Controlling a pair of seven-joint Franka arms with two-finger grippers.
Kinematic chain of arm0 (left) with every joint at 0, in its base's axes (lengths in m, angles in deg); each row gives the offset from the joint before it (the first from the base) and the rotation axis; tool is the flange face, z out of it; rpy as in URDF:
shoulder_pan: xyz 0 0 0.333 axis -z
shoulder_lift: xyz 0 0 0 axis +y
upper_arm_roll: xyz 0 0 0.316 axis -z
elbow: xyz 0.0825 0 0 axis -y
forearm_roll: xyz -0.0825 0 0.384 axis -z
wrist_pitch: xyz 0 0 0 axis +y
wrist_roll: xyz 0.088 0 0 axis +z
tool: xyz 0 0 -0.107 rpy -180 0 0
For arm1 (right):
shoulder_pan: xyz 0 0 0.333 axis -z
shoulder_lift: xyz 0 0 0 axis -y
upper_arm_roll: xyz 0 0 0.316 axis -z
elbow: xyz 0.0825 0 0 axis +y
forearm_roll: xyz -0.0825 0 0.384 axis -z
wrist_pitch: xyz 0 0 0 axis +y
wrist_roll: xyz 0.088 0 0 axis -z
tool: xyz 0 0 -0.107 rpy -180 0 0
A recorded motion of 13 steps. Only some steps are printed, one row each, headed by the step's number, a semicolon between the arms.
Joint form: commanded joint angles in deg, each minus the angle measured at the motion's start. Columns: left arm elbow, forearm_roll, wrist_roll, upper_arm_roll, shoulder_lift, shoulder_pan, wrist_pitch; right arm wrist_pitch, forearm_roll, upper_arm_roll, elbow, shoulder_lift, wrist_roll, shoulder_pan.
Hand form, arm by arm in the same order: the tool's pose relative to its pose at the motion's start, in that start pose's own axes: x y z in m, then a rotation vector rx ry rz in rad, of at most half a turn. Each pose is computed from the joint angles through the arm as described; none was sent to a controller.
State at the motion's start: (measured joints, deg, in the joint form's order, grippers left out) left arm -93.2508 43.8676 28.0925 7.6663 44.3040 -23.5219 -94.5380; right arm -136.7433 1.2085 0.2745 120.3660 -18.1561 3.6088 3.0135
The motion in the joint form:
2: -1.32 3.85 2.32 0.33 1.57 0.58 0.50; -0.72 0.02 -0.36 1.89 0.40 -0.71 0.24
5: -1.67 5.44 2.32 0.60 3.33 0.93 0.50; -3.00 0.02 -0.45 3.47 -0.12 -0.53 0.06
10: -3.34 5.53 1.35 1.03 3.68 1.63 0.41; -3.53 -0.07 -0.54 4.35 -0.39 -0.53 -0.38
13: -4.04 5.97 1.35 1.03 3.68 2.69 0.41; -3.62 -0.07 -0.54 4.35 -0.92 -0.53 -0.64
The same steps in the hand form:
2: 0.0073 -0.0027 0.0261 -0.0268 -0.0763 -0.0730; -0.0094 -0.0009 0.0083 0.0013 -0.0135 -0.0149
5: 0.0172 -0.0061 0.0447 -0.0334 -0.1162 -0.0965; -0.0153 -0.0036 0.0210 0.0024 -0.0103 -0.0169
10: 0.0178 -0.0114 0.0656 -0.0099 -0.1417 -0.0951; -0.0204 -0.0086 0.0288 0.0032 -0.0211 -0.0251
13: 0.0145 -0.0102 0.0786 0.0050 -0.1539 -0.0975; -0.0212 -0.0112 0.0338 0.0026 -0.0287 -0.0298

